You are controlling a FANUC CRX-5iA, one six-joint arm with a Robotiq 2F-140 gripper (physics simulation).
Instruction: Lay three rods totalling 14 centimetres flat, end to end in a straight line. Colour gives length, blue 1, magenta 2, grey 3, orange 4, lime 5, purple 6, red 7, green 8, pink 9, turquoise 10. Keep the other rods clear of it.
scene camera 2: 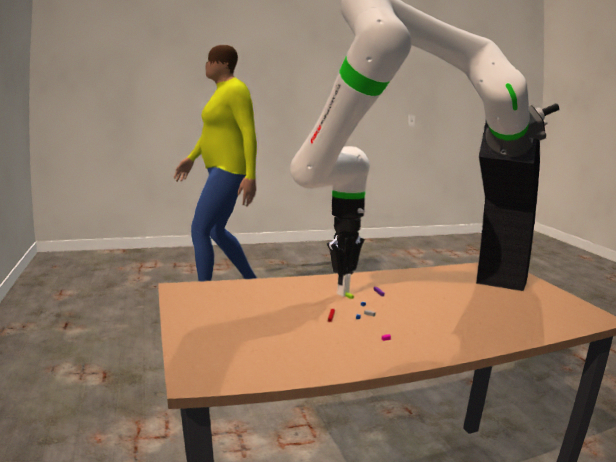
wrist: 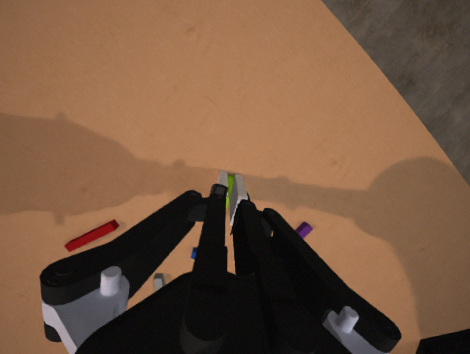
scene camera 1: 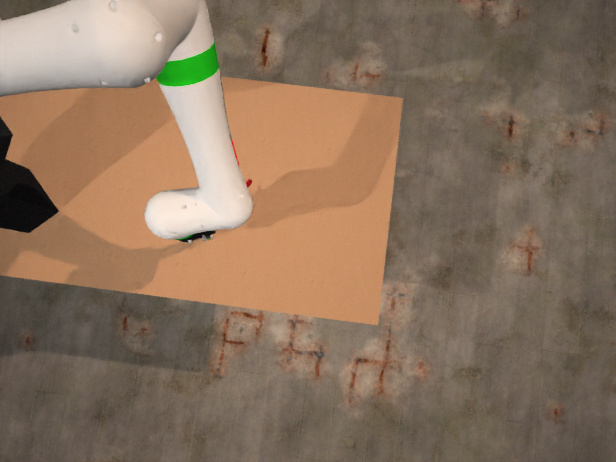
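Pixels of known places: gripper, fingertip midpoint: (scene camera 2: 343, 294) (wrist: 228, 183) (scene camera 1: 208, 235); arm's base, origin of the base link: (scene camera 2: 509, 137).
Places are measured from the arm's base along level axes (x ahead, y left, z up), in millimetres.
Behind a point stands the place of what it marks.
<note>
My gripper (scene camera 2: 343, 290) @(x 477, y 9, z -493 mm) (wrist: 228, 183) @(x 477, y 9, z -493 mm) points down with its fingertips shut on the lime rod (scene camera 2: 350, 295) @(x 456, y 35, z -485 mm) (wrist: 230, 184) @(x 477, y 6, z -484 mm), at or very near table level. The red rod (scene camera 1: 249, 183) @(x 514, y 207, z -485 mm) (scene camera 2: 331, 315) @(x 508, y 198, z -484 mm) (wrist: 92, 235) @(x 509, y 178, z -484 mm) lies apart from it. The purple rod (scene camera 2: 379, 291) @(x 368, y -12, z -487 mm) (wrist: 303, 230) @(x 379, y -39, z -484 mm) lies on the other side. Two blue rods (scene camera 2: 363, 304) @(x 420, y 95, z -489 mm) (scene camera 2: 358, 316) @(x 437, y 193, z -486 mm) lie near the grey rod (scene camera 2: 369, 313) @(x 406, y 165, z -488 mm) (wrist: 159, 281) @(x 413, y 153, z -484 mm); one blue rod (wrist: 194, 253) @(x 424, y 90, z -484 mm) shows beside a finger in the wrist view. The magenta rod (scene camera 2: 386, 337) @(x 372, y 324, z -487 mm) lies nearer the front edge. The arm hides the fingertips in scene camera 1.
The rods lie on the orange-brown table (scene camera 1: 320, 260) @(x 814, y 95, z -494 mm) (scene camera 2: 240, 360) @(x 703, y 470, z -495 mm) (wrist: 200, 75) @(x 588, y -27, z -494 mm). The black arm pedestal (scene camera 2: 506, 225) @(x -44, y -97, z -285 mm) stands at the table's far right in scene camera 2. A person (scene camera 2: 225, 125) in a yellow top is beyond the table's far edge.
</note>
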